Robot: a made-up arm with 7 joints.
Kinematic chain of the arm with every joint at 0, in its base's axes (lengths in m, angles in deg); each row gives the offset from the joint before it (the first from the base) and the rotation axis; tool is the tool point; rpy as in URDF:
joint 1: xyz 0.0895 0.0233 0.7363 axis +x
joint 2: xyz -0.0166 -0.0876 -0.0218 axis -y
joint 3: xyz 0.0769 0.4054 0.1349 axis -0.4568 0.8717 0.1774
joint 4: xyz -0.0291 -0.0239 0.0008 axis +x
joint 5: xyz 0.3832 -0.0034 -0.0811 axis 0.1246 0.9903 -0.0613
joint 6: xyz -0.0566 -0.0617 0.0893 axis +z
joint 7: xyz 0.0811 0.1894 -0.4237 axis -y
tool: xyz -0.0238 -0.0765 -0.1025 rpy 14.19 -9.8 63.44
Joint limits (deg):
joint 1: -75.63..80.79
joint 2: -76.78..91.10
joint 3: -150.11..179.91
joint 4: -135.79..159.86
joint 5: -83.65..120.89
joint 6: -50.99..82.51
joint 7: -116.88..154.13
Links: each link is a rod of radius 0.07 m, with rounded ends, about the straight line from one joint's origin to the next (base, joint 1, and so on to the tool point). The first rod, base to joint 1, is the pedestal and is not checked.
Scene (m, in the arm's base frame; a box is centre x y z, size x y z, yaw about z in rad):
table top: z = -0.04
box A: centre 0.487 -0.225 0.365 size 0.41 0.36 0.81 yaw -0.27
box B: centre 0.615 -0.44 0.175 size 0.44 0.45 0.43 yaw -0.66
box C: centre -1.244 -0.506 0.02 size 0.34 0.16 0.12 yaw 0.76
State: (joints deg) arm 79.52 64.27 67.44 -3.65 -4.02 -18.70 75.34
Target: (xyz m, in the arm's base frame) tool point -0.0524 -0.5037 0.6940
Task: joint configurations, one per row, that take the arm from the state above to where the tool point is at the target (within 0.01 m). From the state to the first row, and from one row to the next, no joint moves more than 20 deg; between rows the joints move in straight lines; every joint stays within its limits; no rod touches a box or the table.
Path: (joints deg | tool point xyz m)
1: 63.74 62.83 54.09 -14.22 13.92 -1.98 90.57 | 0.4630 0.1724 0.7004
2: 47.97 61.38 40.74 -24.79 31.86 14.73 105.80 | 0.3917 0.1635 0.7431
3: 32.19 59.94 27.39 -35.36 49.80 31.45 121.03 | 0.3126 0.2014 0.8000
4: 41.91 65.84 28.83 -53.12 56.33 38.06 117.84 | 0.2481 0.1250 0.8212
5: 51.63 71.75 30.28 -70.88 62.86 44.68 114.65 | 0.1808 0.0680 0.8351
6: 61.35 77.66 31.73 -88.64 69.39 51.30 111.47 | 0.1200 0.0303 0.8455
7: 71.07 83.56 33.17 -106.39 75.92 57.92 108.28 | 0.0735 0.0066 0.8541
8: 80.79 89.47 34.62 -124.15 82.45 64.54 105.09 | 0.0448 -0.0110 0.8587
9: 80.31 89.74 34.82 -117.52 71.37 45.28 100.19 | -0.0166 -0.0740 0.7875
10: 79.83 90.01 35.01 -110.88 60.29 26.03 95.30 | -0.0556 -0.1608 0.7306
11: 79.35 90.29 35.21 -104.25 49.21 6.77 90.40 | -0.0722 -0.2591 0.6941
12: 78.87 90.56 35.41 -97.62 38.13 -12.48 85.51 | -0.0720 -0.3556 0.6796
13: 78.40 90.83 35.61 -90.98 27.05 -31.74 80.61 | -0.0633 -0.4393 0.6824
14: 77.92 91.10 35.80 -84.35 15.97 -50.99 75.72 | -0.0524 -0.5037 0.6940

